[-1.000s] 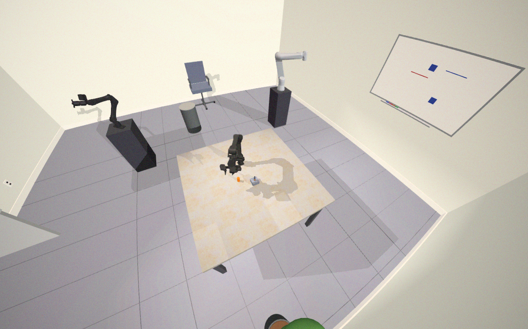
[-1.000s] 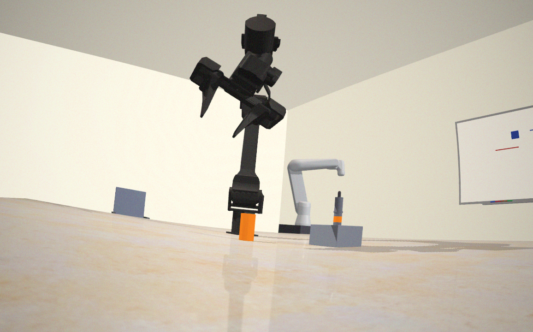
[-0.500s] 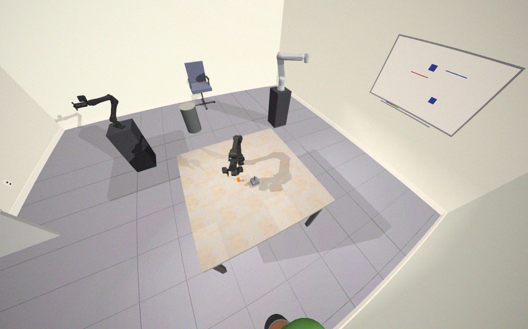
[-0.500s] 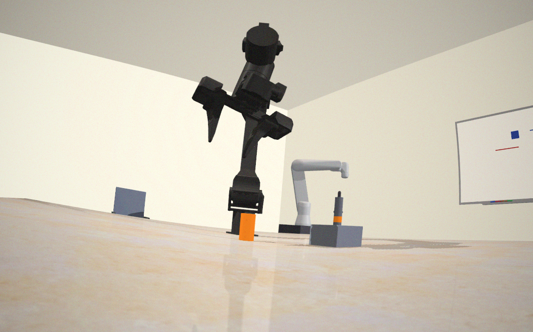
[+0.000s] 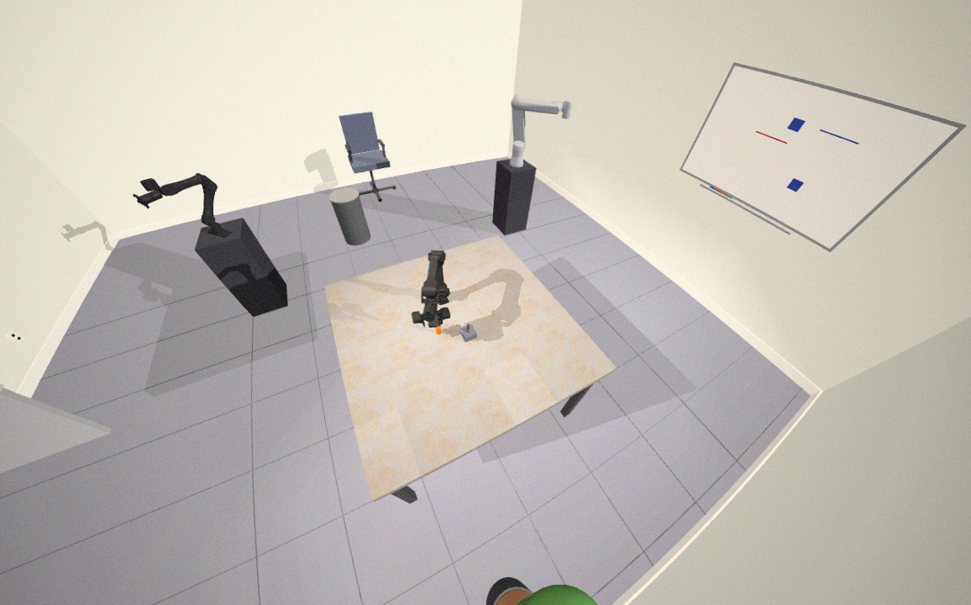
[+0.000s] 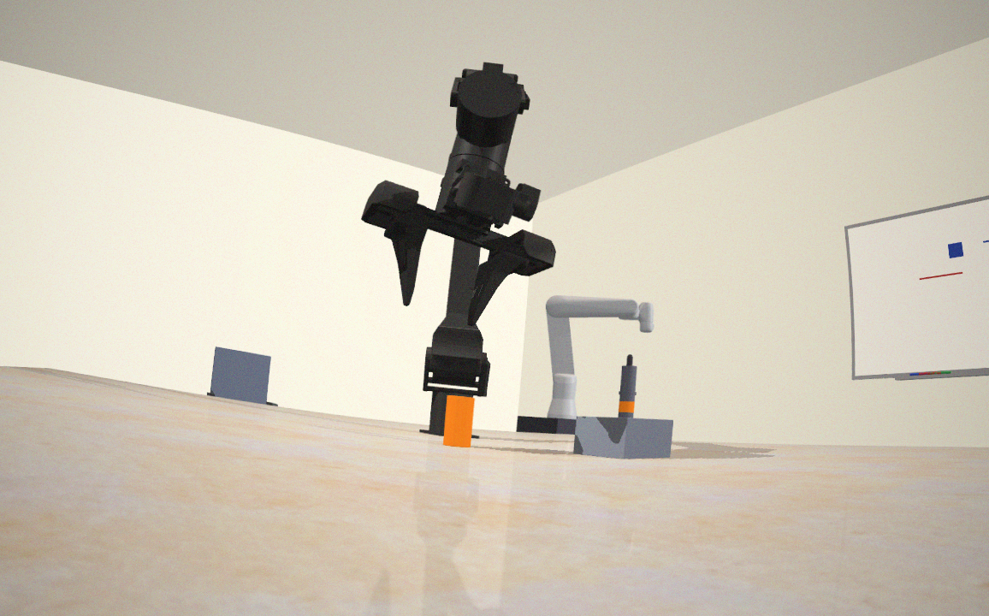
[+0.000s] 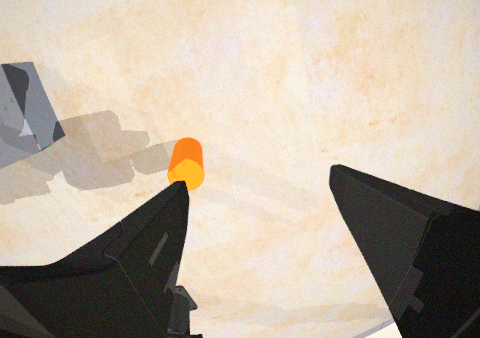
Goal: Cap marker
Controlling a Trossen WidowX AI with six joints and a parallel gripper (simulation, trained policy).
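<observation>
Now: the orange cap 20 mm behind my gripper tip, 40 mm to the left of it and 100 mm below it. Round my gripper tip: grey holder block: 70 mm ahead, 190 mm to the left, 100 mm below.
</observation>
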